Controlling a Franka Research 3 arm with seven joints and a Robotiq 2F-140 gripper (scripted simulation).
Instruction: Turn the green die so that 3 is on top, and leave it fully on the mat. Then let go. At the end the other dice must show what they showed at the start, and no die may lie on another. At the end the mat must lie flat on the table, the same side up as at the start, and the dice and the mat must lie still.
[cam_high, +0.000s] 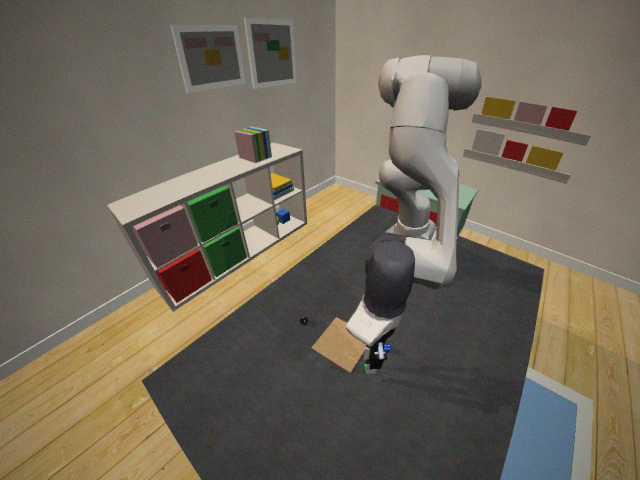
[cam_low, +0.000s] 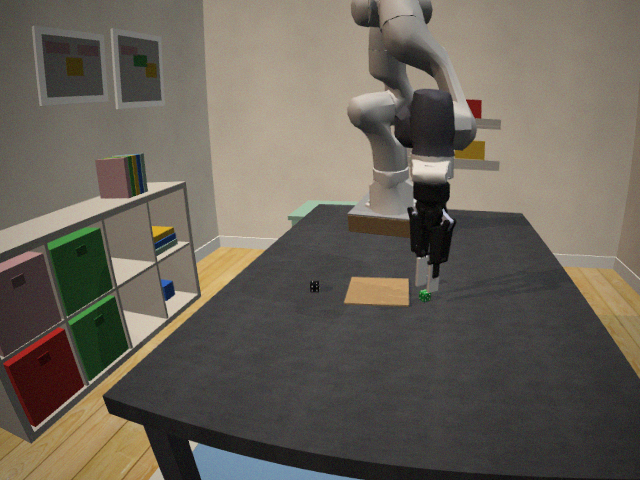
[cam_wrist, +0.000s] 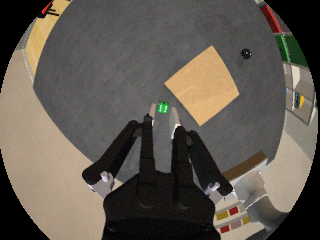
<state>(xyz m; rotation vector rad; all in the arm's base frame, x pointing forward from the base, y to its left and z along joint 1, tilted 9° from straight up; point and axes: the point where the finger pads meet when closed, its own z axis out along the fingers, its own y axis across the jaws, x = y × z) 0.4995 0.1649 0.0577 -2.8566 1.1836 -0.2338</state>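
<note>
Now: hand 5 cm above the green die. The rest, counted from my hand: blue die 9 cm behind, 5 cm below; then tan mat 2 cm behind, 11 cm to the right, 6 cm below; then black die 1 cm ahead, 26 cm to the right, 5 cm below.
</note>
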